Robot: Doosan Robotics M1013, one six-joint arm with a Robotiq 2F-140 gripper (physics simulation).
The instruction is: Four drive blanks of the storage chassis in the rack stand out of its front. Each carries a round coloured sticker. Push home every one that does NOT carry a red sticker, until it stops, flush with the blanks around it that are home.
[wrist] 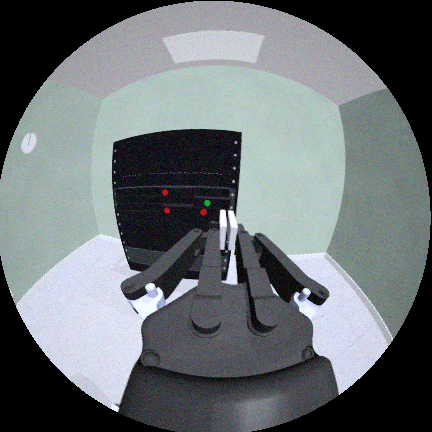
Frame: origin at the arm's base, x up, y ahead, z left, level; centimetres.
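Where they show: gripper, fingertip midpoint: (225, 218).
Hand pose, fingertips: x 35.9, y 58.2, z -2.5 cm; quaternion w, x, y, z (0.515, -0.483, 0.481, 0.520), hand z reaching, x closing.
Each offset is from my fingertips to the top centre of the thing. "*": to the spot under its first point. Level surfaces: height alone.
The black rack (175, 155) stands ahead, left of the view's middle, with the dark storage chassis @(* dx -0.6, dy +16.0, dz +30.5 cm) (140, 197) across it. Four round stickers show on its blanks: a red sticker @(dx +2.7, dy +14.2, dz +19.0 cm) (165, 192) at upper left, a red sticker @(dx -3.0, dy +14.3, dz +18.6 cm) (167, 210) at lower left, a green sticker @(dx -0.2, dy +16.2, dz +6.2 cm) (207, 203) at upper right and a red sticker @(dx -3.0, dy +16.0, dz +7.2 cm) (203, 212) just below the green one. The edges of the dark blanks are hard to make out. My gripper (225, 218) is shut, its pale pads close together with nothing seen between them. It appears in front of the rack's right edge, right of and below the green sticker.
Screw holes run down both rack posts @(* dx +14.2, dy +22.3, dz -1.4 cm) (235, 155). A lighter grey panel @(dx -23.4, dy +19.4, dz +22.0 cm) (142, 255) crosses the rack's lower part. Green walls (290, 165) stand behind and at both sides, with a round white disc (29, 143) on the left wall. The pale floor @(dx -39.1 cm) (75, 310) lies below.
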